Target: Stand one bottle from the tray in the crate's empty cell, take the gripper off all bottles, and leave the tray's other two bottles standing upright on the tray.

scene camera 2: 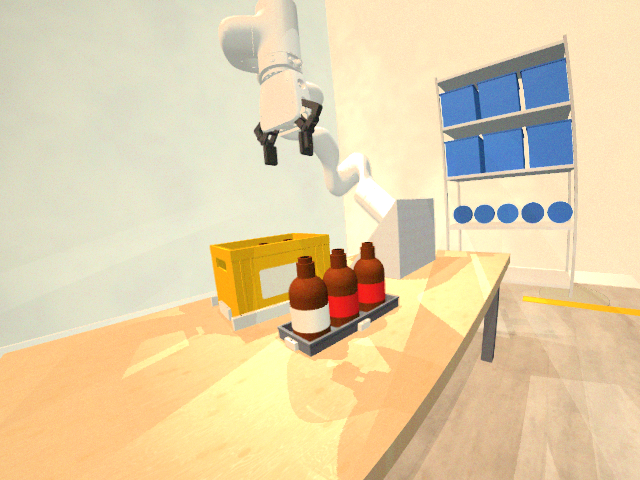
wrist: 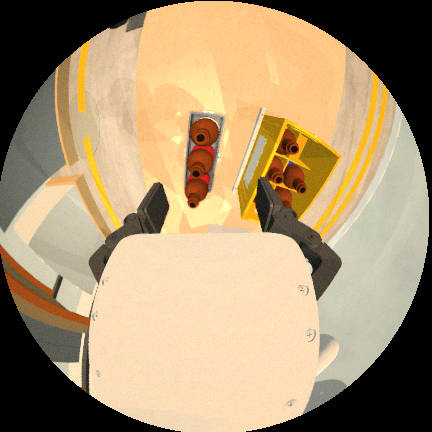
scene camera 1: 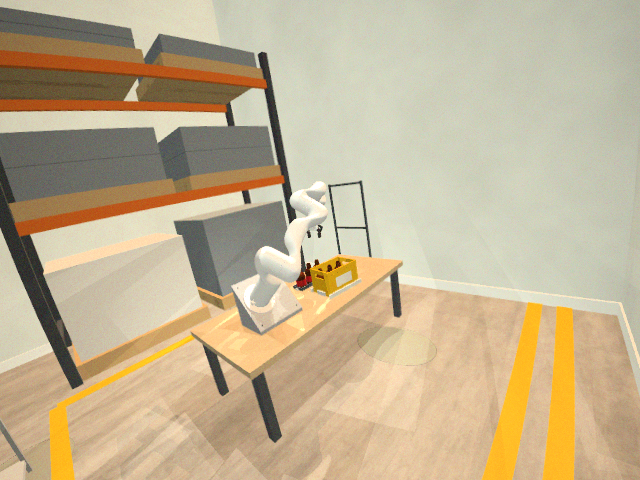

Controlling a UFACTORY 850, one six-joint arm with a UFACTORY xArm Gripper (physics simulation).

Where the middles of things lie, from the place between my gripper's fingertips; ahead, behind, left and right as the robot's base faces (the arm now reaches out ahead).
Right now my hand is 26 cm above the white-labelled brown bottle (scene camera 2: 308, 296), 3 cm to the right of it and 1 cm short of it. Round my hand: white strip (scene camera 2: 258, 316): 33 cm below, 9 cm to the right, 6 cm behind.
